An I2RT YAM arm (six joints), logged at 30 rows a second.
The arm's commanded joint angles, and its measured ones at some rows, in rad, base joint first. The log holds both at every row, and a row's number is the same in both.
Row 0, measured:
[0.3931, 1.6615, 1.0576, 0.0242, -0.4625, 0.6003]
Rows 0 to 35, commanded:
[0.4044, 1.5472, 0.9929, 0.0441, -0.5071, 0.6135]
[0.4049, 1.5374, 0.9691, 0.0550, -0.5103, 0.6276]
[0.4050, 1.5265, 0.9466, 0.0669, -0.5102, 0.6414]
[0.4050, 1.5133, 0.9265, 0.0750, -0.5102, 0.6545]
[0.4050, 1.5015, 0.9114, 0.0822, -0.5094, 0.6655]
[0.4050, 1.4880, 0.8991, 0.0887, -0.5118, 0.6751]
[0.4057, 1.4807, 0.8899, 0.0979, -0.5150, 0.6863]
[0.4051, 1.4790, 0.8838, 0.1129, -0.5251, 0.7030]
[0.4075, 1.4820, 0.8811, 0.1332, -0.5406, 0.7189]
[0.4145, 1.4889, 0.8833, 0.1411, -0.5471, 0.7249]
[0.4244, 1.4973, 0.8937, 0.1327, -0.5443, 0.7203]
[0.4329, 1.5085, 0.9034, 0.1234, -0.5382, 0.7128]
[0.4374, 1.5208, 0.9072, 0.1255, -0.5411, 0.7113]
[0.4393, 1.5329, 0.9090, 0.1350, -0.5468, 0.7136]
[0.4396, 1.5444, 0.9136, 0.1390, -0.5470, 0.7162]
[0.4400, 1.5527, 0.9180, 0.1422, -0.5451, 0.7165]
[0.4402, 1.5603, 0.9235, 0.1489, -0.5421, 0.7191]
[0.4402, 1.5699, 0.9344, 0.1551, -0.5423, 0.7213]
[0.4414, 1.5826, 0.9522, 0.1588, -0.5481, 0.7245]
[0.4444, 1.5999, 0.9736, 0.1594, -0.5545, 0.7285]
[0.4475, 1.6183, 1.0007, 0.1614, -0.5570, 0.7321]
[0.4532, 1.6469, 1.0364, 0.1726, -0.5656, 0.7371]
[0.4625, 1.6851, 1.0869, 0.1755, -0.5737, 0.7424]
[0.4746, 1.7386, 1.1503, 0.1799, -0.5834, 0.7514]
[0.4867, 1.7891, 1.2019, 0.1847, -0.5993, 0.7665]
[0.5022, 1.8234, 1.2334, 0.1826, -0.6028, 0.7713]
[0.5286, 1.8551, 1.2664, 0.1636, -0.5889, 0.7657]
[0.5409, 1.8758, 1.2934, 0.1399, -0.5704, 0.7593]
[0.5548, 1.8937, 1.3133, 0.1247, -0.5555, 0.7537]
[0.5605, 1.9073, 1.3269, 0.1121, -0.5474, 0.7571]
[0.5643, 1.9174, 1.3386, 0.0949, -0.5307, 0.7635]
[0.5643, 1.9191, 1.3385, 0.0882, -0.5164, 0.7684]
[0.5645, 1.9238, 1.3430, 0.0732, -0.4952, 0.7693]
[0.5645, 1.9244, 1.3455, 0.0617, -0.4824, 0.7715]
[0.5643, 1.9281, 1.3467, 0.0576, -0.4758, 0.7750]
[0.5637, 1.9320, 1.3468, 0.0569, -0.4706, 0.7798]
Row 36, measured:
[0.5652, 1.9224, 1.2999, 0.0910, -0.5251, 0.7620]
